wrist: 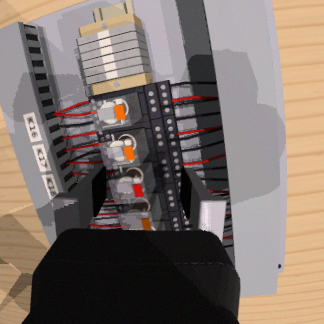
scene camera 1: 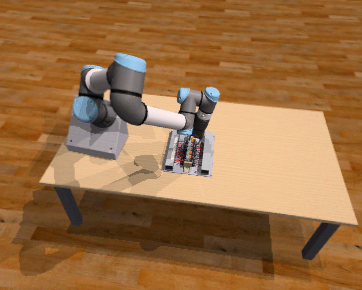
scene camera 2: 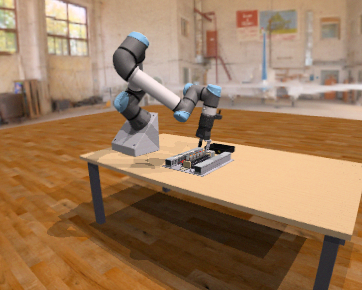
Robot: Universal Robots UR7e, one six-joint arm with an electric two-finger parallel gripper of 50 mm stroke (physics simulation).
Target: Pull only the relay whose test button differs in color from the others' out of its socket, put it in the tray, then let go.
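Where they show: gripper, fingertip midpoint: (wrist: 143, 182) (scene camera 1: 193, 141) (scene camera 2: 202, 149); arm's base at its link origin: (scene camera 1: 103, 113) (scene camera 2: 141, 121).
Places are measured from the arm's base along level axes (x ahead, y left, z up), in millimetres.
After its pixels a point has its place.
Note:
The relay with a red test button (wrist: 137, 190) @[x 495, y -21, z -122 mm] sits in its socket, third from the terminal blocks in the wrist view. Relays with orange test buttons (wrist: 119, 112) @[x 494, y 38, z -122 mm] (wrist: 129, 153) @[x 495, y 8, z -122 mm] (wrist: 146, 223) @[x 497, y -50, z -122 mm] sit in the same row. My gripper (wrist: 143, 182) @[x 505, y -9, z -110 mm] (scene camera 2: 204, 145) @[x 505, y -9, z -110 mm] is open and empty, its fingers on either side of the red-button relay as seen from the wrist; its exact height above it is hard to tell. The lower part of the row is hidden by the gripper body. The black tray (scene camera 2: 228, 148) @[x 485, y 295, z -177 mm] stands behind the panel in scene camera 2 and does not show in the wrist view.
The relay panel (scene camera 1: 209, 174) @[x 613, y -160, z -189 mm] (scene camera 2: 202, 173) lies on the table (scene camera 1: 265, 165) @[x 910, y -39, z -192 mm] (scene camera 2: 280, 187) @[x 981, y -88, z -192 mm]. Grey wire ducts (wrist: 252, 150) @[x 584, y -7, z -149 mm] (scene camera 2: 214, 163) @[x 604, y -43, z -165 mm] run along both sides of the row, with red and black wires between. Beige-ended terminal blocks (wrist: 114, 55) @[x 490, y 78, z -145 mm] stand at the top of the row in the wrist view.

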